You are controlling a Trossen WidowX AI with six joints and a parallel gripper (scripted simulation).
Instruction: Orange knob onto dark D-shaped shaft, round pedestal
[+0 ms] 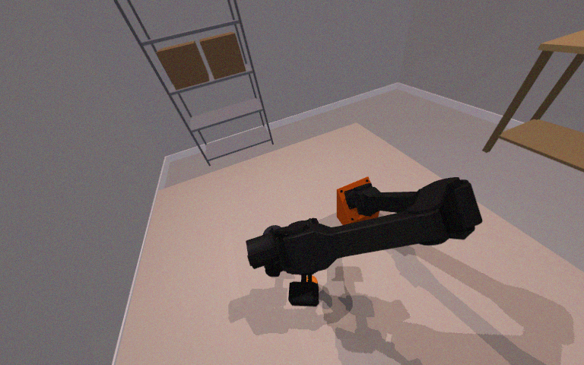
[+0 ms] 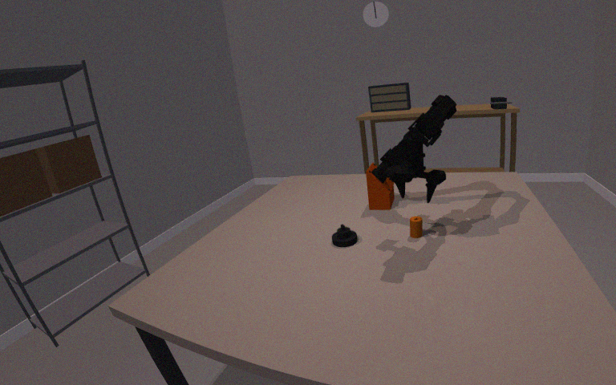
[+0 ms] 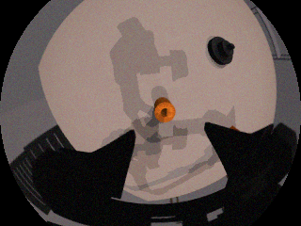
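Right now my gripper tip is 100 mm above the orange knob. Also, from my gripper tip: dark round pedestal (230 mm to the right, 90 mm below, 70 mm ahead).
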